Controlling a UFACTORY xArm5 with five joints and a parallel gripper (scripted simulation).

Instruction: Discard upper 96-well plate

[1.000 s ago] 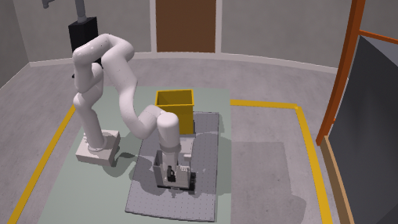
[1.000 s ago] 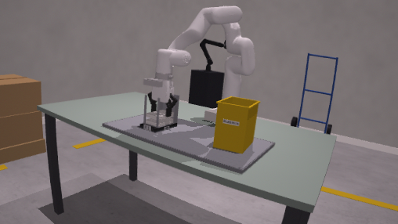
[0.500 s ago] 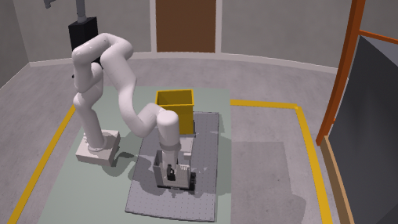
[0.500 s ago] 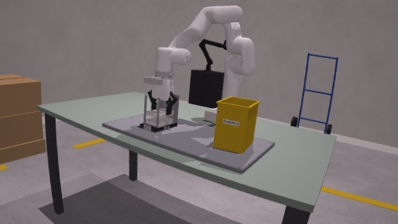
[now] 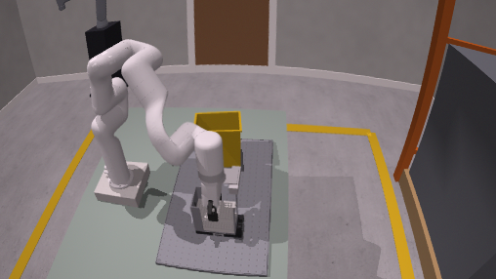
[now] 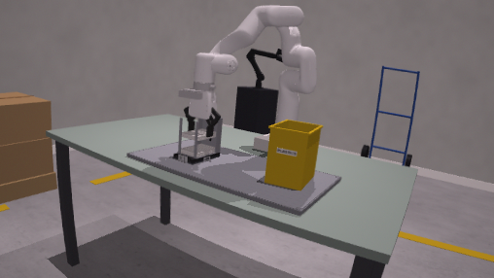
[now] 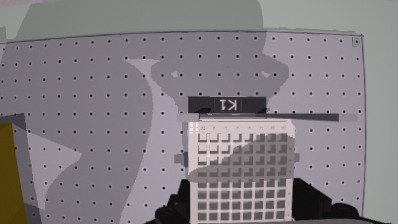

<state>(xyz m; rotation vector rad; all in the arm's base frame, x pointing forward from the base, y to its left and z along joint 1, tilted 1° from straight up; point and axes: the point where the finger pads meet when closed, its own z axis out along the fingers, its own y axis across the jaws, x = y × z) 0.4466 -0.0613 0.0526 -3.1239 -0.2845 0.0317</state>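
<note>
My hand is 70 mm past the grey back panel, 10 mm to the left of it and 10 mm above it. From my hand the other things lie so: yellow plastics bin: 350 mm to the left, 100 mm behind, 10 mm below; then thin upright post: 70 mm ahead, 30 mm to the right, 10 mm below.
</note>
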